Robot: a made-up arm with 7 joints.
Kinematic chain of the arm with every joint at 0, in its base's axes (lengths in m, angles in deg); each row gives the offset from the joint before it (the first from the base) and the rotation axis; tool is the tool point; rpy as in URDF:
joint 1: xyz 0 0 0.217 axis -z
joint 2: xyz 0 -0.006 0.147 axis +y
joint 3: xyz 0 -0.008 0.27 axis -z
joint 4: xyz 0 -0.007 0.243 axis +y
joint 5: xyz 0 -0.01 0.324 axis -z
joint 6: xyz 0 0 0.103 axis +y
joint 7: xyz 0 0 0.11 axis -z
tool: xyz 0 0 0 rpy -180 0 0
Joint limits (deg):
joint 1: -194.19..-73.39
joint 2: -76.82..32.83
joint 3: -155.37..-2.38
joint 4: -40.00..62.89
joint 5: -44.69..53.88
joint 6: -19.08..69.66
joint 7: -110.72..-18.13
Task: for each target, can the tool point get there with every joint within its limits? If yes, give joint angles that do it. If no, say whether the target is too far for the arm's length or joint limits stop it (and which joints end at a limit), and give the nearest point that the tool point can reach.
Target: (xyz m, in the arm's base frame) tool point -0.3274 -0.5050 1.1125
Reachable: yes | joints -88.75 -35.69 -86.23 32.16 -14.29 41.50 -102.37
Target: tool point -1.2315 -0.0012 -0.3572
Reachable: no: too far | nearest point -0.5704 -0.5609 0.2585 | short by 1.063 m
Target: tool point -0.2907 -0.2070 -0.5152
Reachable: no: joint limits stop it (at a limit: joint 1, joint 2, joint 3, joint 4, joint 6) | nearest point -0.3692 -0.6357 0.0993 | short by 0.753 m
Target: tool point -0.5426 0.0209 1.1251
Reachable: yes | joints -155.46 12.84 -43.05 41.88 34.68 40.66 -66.56
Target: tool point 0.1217 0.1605 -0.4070
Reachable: no: joint limits stop it (at a limit: joint 1, joint 2, joint 3, joint 4, joint 6) | nearest point 0.7391 0.0378 0.0946 | short by 0.805 m
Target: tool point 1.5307 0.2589 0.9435
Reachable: no: too far | nearest point 0.9704 0.1641 0.7314 | short by 0.607 m
